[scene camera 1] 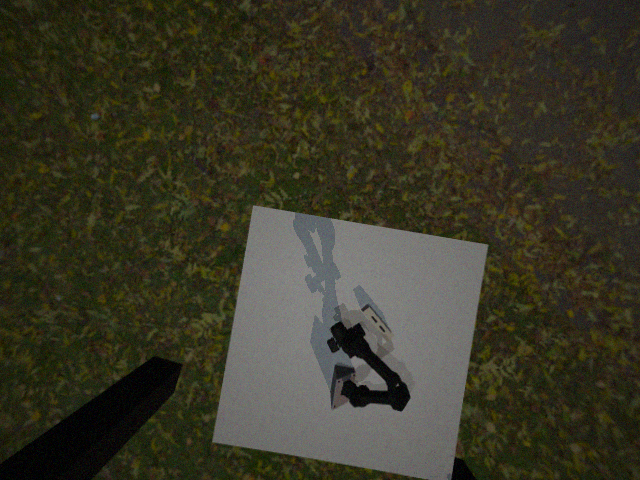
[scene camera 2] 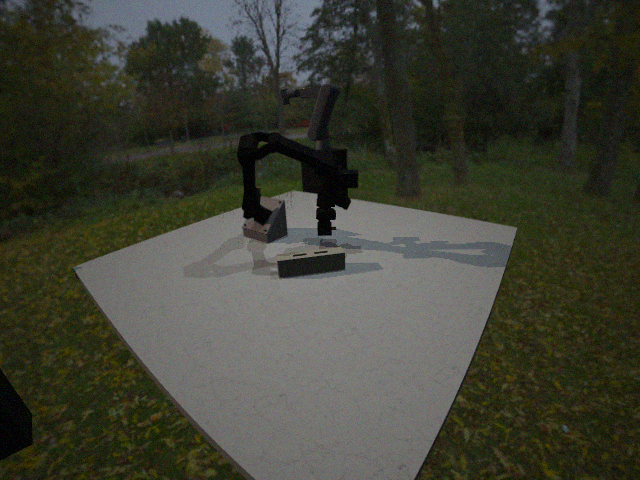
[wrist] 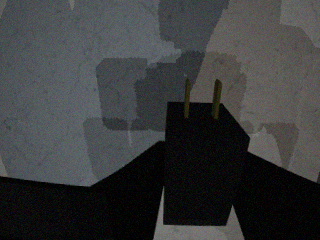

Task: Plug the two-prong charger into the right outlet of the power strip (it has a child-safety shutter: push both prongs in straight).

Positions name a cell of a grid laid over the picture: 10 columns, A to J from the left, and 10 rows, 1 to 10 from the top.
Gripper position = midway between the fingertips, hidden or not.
The gripper (scene camera 2: F5) carries a black two-prong charger (wrist: G7).
The gripper also shows in the wrist view (wrist: G7).
